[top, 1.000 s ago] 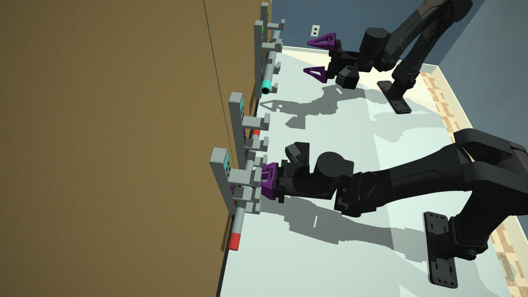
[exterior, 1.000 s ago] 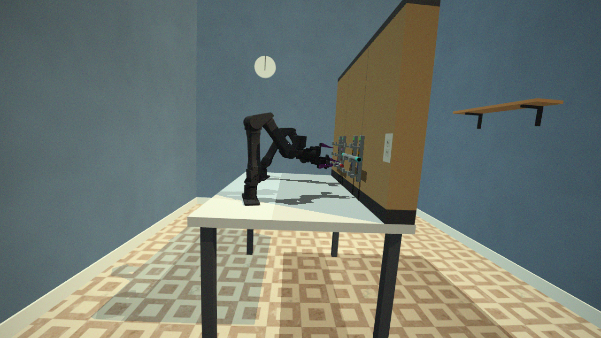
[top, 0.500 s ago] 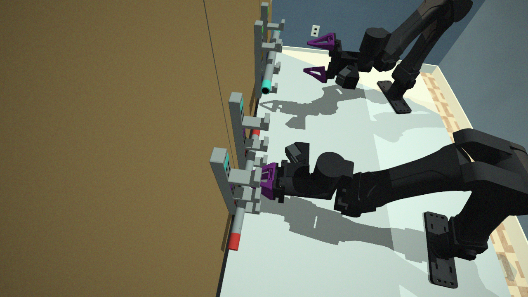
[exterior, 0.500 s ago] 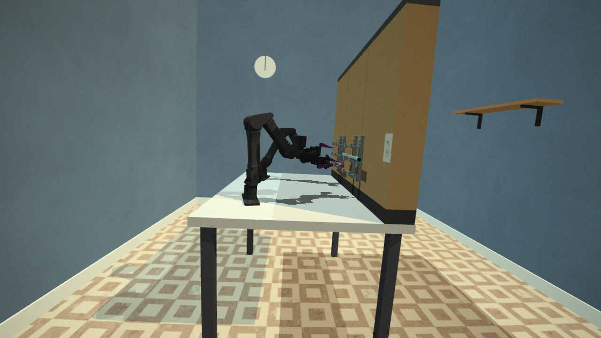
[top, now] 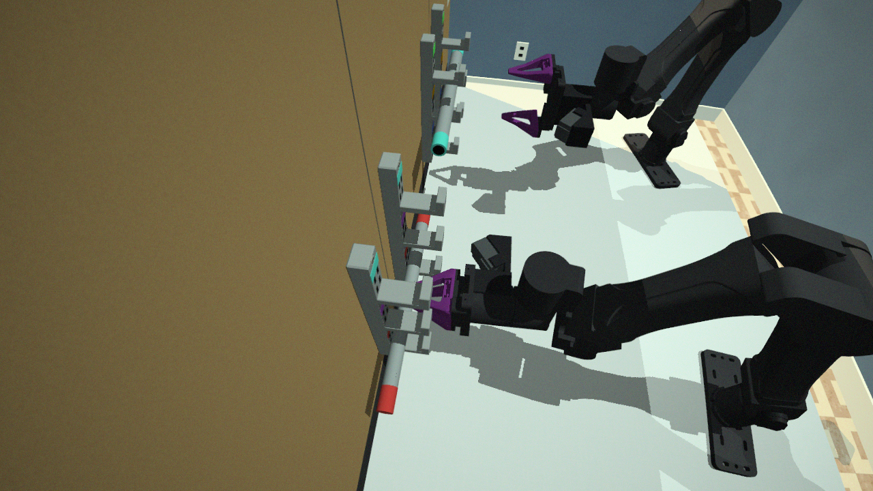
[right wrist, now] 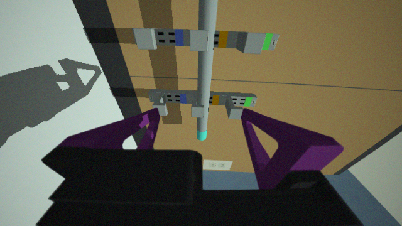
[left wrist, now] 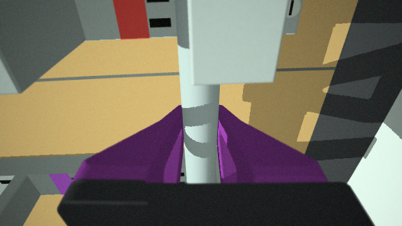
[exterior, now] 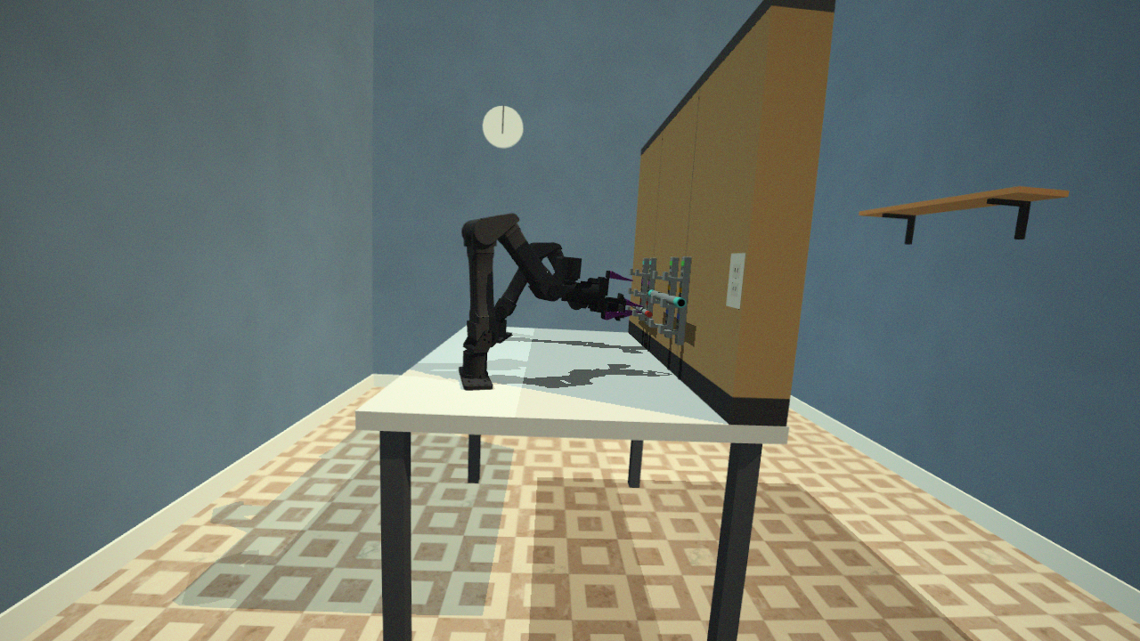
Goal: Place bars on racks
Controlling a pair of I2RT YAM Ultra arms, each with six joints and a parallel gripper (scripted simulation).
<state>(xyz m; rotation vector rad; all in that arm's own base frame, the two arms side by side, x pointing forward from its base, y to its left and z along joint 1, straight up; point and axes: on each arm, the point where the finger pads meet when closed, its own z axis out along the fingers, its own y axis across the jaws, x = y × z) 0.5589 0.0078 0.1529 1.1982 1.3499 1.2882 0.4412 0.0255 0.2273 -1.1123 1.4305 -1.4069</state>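
The red-ended bar lies right at my left hand. The rest, counted from my left hand: white wall socket (770 mm to the right, 150 mm above, 20 mm ahead); brown wall panel (270 mm above, 220 mm to the right, 90 mm ahead); cyan-ended bar (390 mm to the right, 80 mm above, 20 mm behind).
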